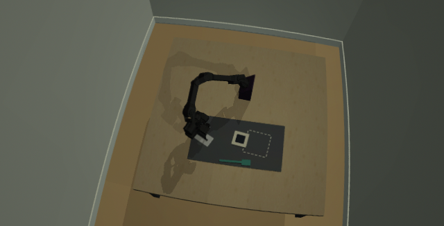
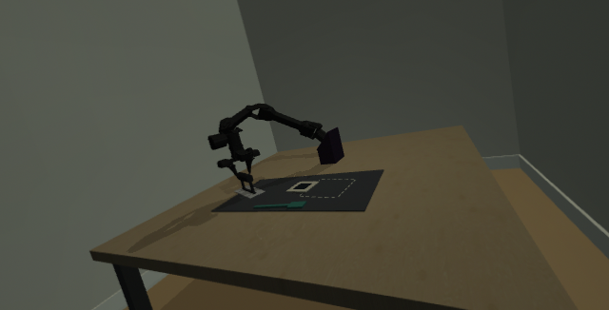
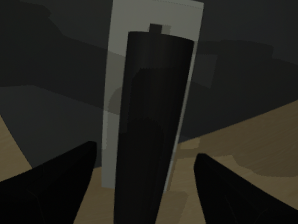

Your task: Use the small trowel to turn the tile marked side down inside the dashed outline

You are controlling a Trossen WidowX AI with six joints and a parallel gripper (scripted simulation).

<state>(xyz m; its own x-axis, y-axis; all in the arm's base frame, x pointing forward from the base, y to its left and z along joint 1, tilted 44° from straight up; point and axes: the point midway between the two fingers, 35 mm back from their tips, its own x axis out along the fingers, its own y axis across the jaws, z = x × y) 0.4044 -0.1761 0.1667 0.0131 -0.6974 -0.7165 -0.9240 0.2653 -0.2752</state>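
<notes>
My gripper tip is now 4 cm above the grey flat-bladed trowel, 2 cm to the right of it and 1 cm short of it. Also, from my gripper tip: small green trowel: 31 cm to the left, 13 cm ahead, 7 cm below; then dark mat: 27 cm to the left, 10 cm below, 1 cm behind; then tile: 29 cm to the left, 7 cm below, 3 cm behind.
</notes>
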